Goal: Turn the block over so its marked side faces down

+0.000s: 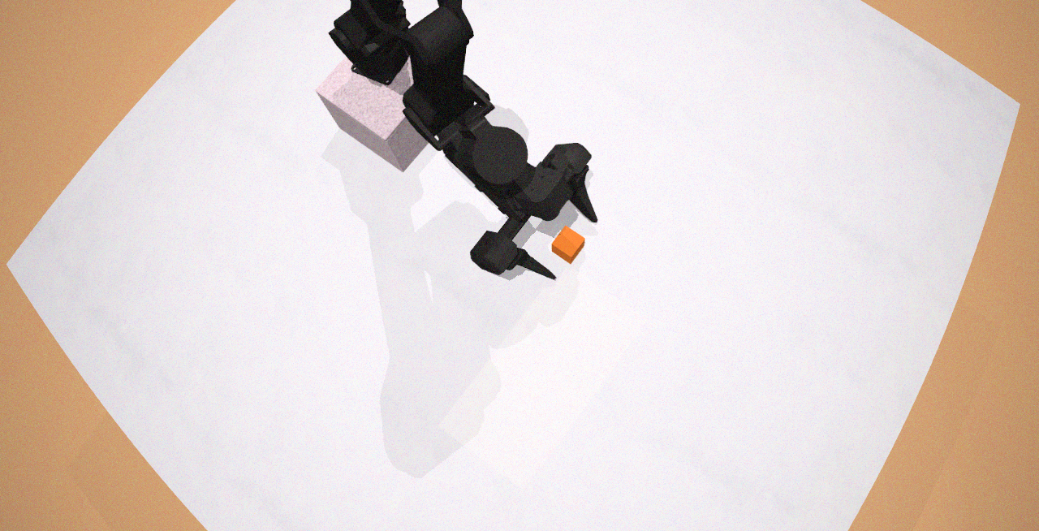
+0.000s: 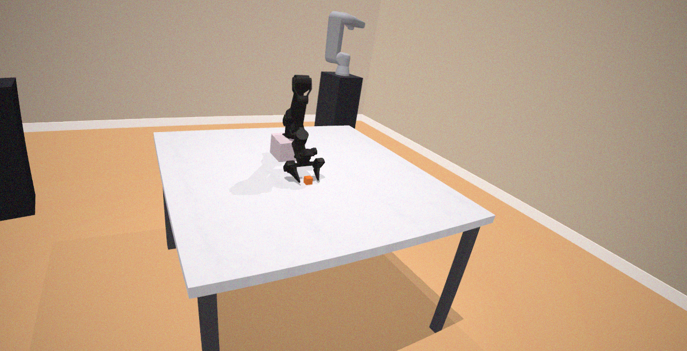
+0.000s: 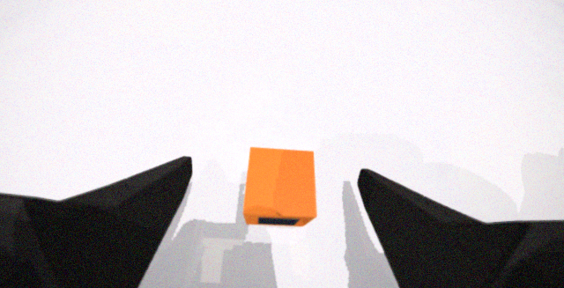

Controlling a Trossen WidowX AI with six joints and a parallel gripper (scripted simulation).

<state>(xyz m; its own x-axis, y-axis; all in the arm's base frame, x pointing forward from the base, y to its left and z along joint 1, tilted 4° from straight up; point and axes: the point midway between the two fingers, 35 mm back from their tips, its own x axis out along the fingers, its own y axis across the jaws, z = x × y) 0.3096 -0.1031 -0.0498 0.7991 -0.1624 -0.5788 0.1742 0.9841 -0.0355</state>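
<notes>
Now: the block 2 cm behind my gripper tip.
</notes>
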